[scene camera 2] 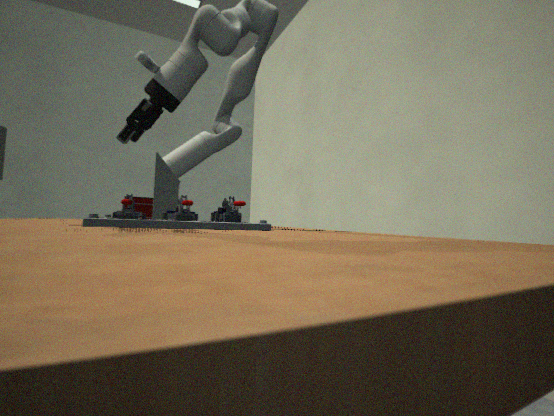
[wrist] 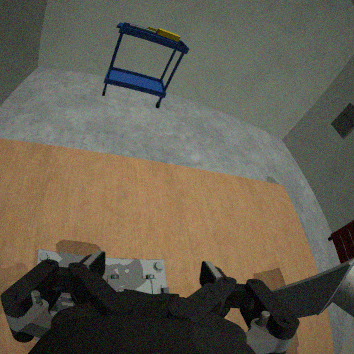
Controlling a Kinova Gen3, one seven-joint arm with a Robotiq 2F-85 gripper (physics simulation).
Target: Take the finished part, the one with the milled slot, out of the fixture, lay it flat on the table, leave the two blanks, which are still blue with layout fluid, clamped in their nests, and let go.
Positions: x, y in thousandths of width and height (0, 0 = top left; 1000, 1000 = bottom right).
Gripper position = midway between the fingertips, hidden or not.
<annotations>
gripper: scene camera 2 228, 338; wrist 431, 756
</annotations>
